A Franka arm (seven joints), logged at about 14 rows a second.
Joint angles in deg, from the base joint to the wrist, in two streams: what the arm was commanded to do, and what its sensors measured. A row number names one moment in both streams.
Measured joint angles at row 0:
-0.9 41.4 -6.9 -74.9 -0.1 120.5 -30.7
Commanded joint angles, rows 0 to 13:
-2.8 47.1 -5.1 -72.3 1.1 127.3 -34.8
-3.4 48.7 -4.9 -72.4 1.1 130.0 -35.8
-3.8 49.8 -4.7 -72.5 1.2 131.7 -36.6
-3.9 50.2 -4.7 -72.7 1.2 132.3 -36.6
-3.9 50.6 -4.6 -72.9 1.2 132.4 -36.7
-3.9 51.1 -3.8 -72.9 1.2 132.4 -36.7
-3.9 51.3 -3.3 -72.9 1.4 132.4 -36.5
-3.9 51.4 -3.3 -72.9 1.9 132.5 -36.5
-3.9 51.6 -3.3 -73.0 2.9 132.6 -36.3
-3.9 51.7 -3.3 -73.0 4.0 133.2 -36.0
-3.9 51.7 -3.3 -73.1 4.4 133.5 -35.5
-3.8 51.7 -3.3 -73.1 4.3 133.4 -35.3
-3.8 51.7 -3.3 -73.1 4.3 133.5 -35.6
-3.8 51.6 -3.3 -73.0 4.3 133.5 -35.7
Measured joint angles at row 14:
-3.1 51.0 -4.0 -74.4 3.4 133.4 -35.0
